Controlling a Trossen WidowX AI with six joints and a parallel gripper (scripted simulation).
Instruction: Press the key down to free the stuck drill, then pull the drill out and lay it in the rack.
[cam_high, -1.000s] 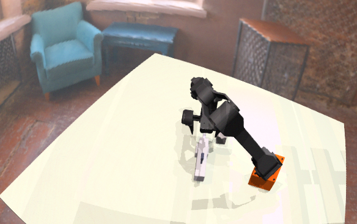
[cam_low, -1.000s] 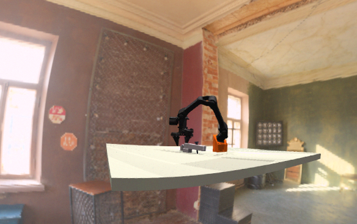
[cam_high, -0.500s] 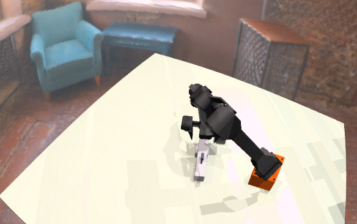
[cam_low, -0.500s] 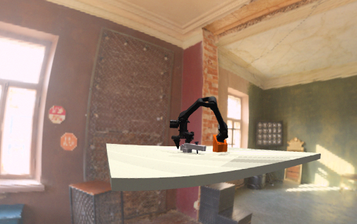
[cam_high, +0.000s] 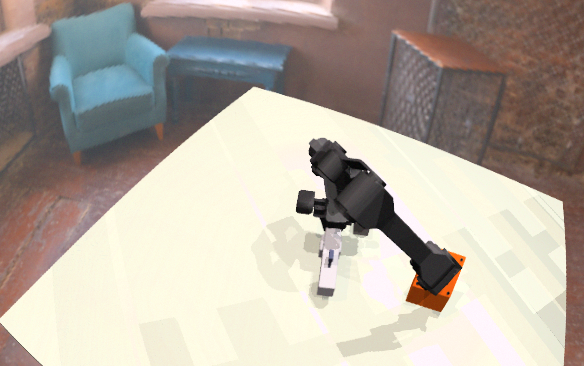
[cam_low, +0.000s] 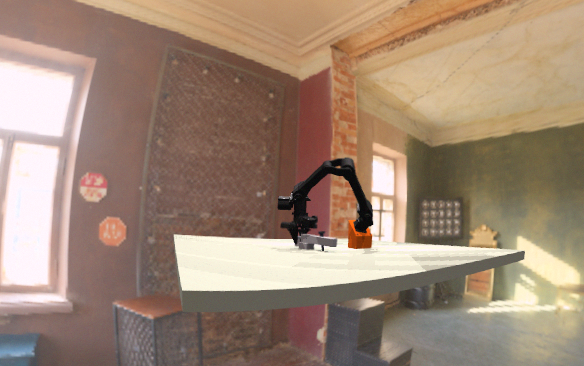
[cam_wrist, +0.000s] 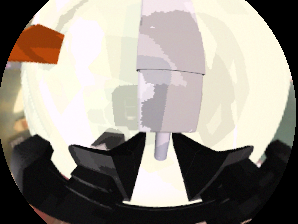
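Right now the drill is 20 mm behind my gripper tip, 50 mm to the left of it and 30 mm above it. From my gripper tip the other things lie so: blue key 60 mm behind, 130 mm to the left, 30 mm above; then grey rack 50 mm behind, 80 mm to the right; then grey block 50 mm behind, 100 mm to the left, 20 mm above.
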